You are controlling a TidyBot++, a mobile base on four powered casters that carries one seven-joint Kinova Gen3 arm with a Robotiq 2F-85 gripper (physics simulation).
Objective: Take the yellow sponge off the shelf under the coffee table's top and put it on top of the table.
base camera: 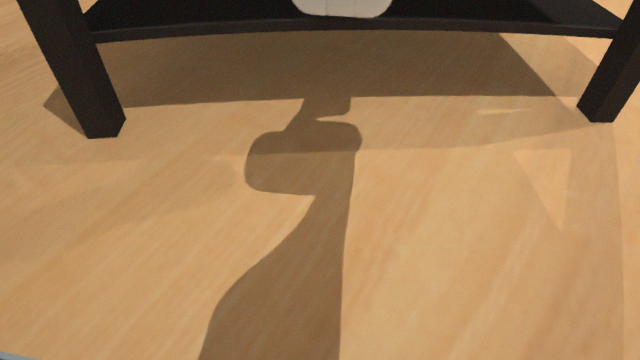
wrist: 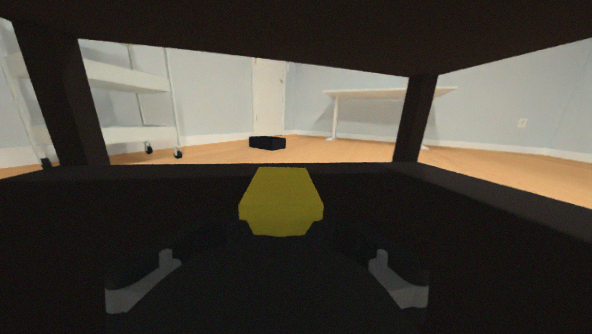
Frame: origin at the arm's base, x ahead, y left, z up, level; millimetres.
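Seen in the pictures: gripper, fingertip midpoint: [wrist: 282,214].
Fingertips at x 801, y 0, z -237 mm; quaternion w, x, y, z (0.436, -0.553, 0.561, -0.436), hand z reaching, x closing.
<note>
Offsets run from my fingertips to a thing's top centre. "spot": to the spot under its first point. Level surfaces: height alone.
The yellow sponge @(dy +1, dx +7, dz +35 mm) [wrist: 281,197] is at the middle of the wrist view, at the level of the dark lower shelf [base camera: 350,24] [wrist: 150,172], with its long side pointing away from me. My gripper [wrist: 282,214] is shut on the near part of the sponge, one dark finger at each side. The fingertips are hard to make out against the dark shelf. Whether the sponge touches the shelf cannot be told. The underside of the coffee table's top @(spot: dy -21, dx +161, dz +240 mm) [wrist: 300,30] spans the upper wrist view. The sponge does not show in the base view.
Table legs stand at left [base camera: 75,75] [wrist: 65,100] and right [base camera: 607,75] [wrist: 415,115]. A pale part of my arm [base camera: 342,6] shows over the shelf. Beyond are a white cart [wrist: 125,134], a black box @(dy +178, dx +1427, dz -60 mm) [wrist: 267,143] and a white table @(dz +535 mm) [wrist: 370,93].
</note>
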